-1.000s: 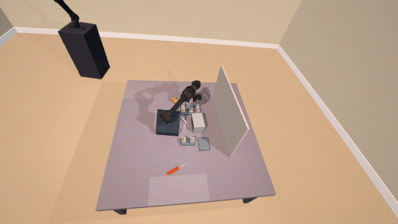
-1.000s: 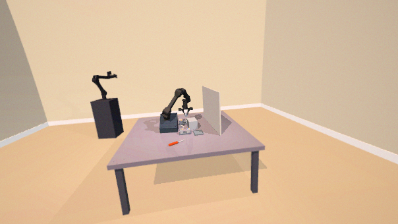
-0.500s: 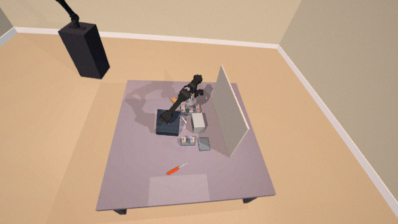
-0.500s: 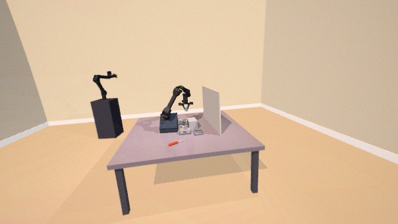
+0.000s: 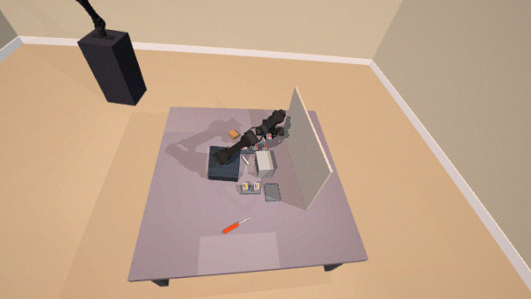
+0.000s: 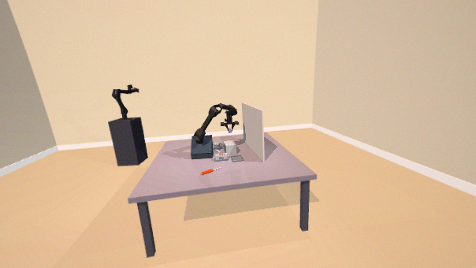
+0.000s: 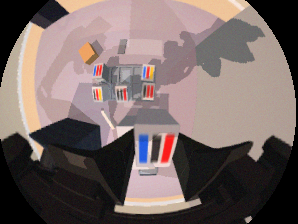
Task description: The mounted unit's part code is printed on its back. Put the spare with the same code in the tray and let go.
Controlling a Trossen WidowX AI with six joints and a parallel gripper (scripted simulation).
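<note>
The grey tray lies 30 cm to the right of my gripper tip, 18 cm below it and 7 cm ahead of it. Round my gripper tip: mounted unit (14 cm below, 11 cm to the right, 1 cm behind); then orange block (26 cm behind, 17 cm below, 16 cm to the left); then pale panel (22 cm ahead, 6 cm to the right, 4 cm above).
</note>
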